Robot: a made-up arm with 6 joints.
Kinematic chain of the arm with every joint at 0, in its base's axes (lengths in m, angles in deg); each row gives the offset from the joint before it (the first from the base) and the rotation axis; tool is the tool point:
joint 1: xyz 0 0 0.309 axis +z
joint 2: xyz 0 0 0 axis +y
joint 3: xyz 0 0 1.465 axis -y
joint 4: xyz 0 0 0 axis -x
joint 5: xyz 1.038 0 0 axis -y
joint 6: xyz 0 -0.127 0 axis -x
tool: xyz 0 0 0
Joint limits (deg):
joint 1: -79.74..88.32
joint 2: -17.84..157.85
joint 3: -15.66..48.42
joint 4: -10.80..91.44
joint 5: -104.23..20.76
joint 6: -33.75..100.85
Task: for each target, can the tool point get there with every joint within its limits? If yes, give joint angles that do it. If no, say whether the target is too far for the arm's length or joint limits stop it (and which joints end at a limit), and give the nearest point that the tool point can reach.
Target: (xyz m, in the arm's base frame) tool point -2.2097 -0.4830 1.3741
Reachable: no: joint limits stop it (at a limit: joint 1, joint 2, joint 3) | nearest point -0.0186 -0.6021 1.7237 | short by 2.222 m
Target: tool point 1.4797 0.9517 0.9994
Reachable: yes | joints 34.15 35.22 -0.34 70.18 -71.03 86.08
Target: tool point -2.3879 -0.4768 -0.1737
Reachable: no: joint limits stop it (at a limit: joint 2, joint 3, joint 4) | nearest point -0.4879 -0.0974 -1.1416 | short by 2.166 m
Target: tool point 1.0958 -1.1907 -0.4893
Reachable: yes | joints -44.95 80.92 -5.58 57.36 -91.67 38.50
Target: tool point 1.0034 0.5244 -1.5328
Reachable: yes | joints 32.92 123.37 24.14 34.10 -20.50 3.81
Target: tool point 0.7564 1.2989 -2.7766
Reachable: no: too far | nearest point 0.5290 0.9084 -1.8489 | short by 1.032 m
